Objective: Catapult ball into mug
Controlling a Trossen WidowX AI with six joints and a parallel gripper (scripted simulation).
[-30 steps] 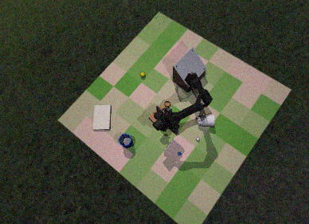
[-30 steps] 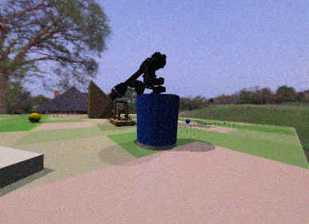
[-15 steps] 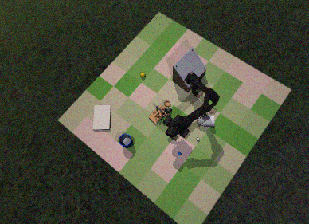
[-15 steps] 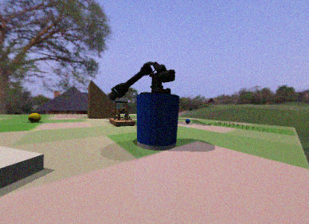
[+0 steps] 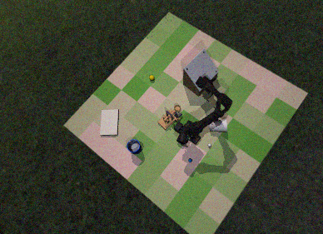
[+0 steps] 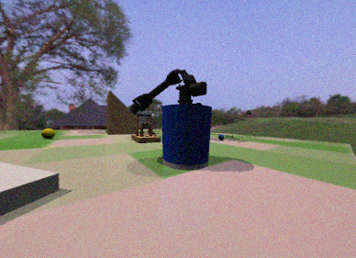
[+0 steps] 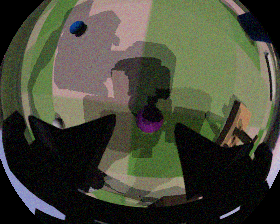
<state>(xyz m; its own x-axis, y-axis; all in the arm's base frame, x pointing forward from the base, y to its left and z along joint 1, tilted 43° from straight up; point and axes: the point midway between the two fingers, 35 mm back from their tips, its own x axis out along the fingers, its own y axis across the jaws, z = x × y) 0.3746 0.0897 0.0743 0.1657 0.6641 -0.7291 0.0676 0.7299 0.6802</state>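
Now: gripper tip 20 mm above the purple ball. From my gripper tip the other things lie so: blue ball (130 mm ahead, 110 mm to the left, 20 mm below); then wooden catapult (160 mm to the right, 80 mm behind, 20 mm above); then tiny pale ball (170 mm to the left, 40 mm behind, 20 mm below).
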